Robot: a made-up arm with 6 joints. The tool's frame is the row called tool.
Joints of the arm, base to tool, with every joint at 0 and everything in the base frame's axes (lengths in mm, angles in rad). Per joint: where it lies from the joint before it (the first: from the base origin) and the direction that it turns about. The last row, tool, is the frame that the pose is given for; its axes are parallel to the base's.
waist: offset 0 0 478 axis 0 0 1
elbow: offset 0 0 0 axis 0 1 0
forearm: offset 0 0 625 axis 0 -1 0
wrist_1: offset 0 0 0 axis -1 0 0
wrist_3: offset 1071 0 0 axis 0 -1 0
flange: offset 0 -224 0 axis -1 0 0
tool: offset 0 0 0
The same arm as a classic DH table. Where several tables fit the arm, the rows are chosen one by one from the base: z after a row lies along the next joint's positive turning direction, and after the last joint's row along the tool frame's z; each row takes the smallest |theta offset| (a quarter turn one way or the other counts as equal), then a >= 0, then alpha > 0; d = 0 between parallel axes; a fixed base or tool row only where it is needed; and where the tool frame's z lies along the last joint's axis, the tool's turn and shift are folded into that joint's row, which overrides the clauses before.
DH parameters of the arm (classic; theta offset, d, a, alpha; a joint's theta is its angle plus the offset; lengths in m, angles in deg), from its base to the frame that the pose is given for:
waist: 0.00 0.4780 0.0000 -90.00
elbow: -90.00 0.0000 0.6250 180.00
forearm: 0.00 0.0000 0.0000 -90.00
wrist_1: 0.00 -1.0710 0.0000 90.00
wrist_3: 0.00 0.2240 0.0000 -90.00
flange: 90.00 0.0000 0.0000 90.00
tool (fixed): -90.00 0.0000 0.0000 0.00

